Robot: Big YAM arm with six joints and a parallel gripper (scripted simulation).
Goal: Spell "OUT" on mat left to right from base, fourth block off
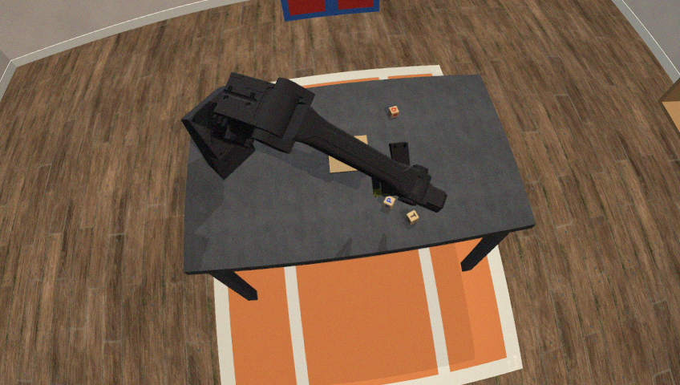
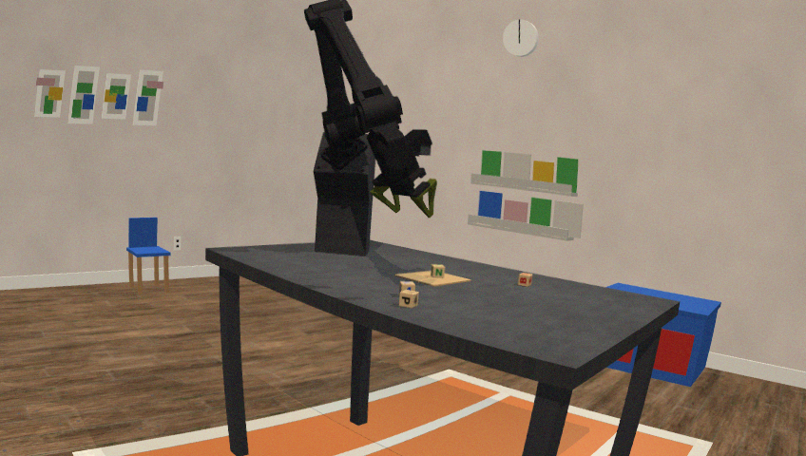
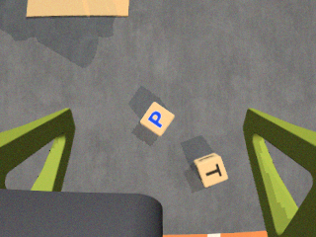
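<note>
My hand is 180 mm short of the O block, 320 mm to the right of it and 170 mm above it. Also, from my hand: green-lettered block 40 mm behind, 240 mm to the left, 170 mm below; P block 170 mm below; T block 40 mm ahead, 80 mm to the right, 170 mm below.
</note>
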